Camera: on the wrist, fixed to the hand. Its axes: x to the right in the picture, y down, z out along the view.
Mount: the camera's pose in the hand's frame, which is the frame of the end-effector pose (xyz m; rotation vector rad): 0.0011 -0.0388 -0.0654 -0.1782 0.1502 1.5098
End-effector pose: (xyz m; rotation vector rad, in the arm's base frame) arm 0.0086 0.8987 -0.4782 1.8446 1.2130 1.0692
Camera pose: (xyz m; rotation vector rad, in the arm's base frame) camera -0.0645 0.9191 -0.4828 -2.4151 0.4925 -1.9113
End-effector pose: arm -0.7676 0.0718 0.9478 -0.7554 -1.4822 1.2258
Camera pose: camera -0.7005 0.0818 0.9821 -2.2207 -0.7258 1.9847
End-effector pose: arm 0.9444 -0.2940 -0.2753 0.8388 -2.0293 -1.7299
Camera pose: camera 0.9915 -0.3482 -0.3003 -0.5713 -1.5160 -0.8302
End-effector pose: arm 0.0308 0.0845 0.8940 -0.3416 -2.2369 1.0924
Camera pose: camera 0.0726 0.1013 0.9553 2.2608 1.6689 -1.3496
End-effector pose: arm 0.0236 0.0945 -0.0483 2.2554 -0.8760 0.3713
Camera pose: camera 0.0496 0.1598 -0.0193 0.9810 -2.2536 1.0045
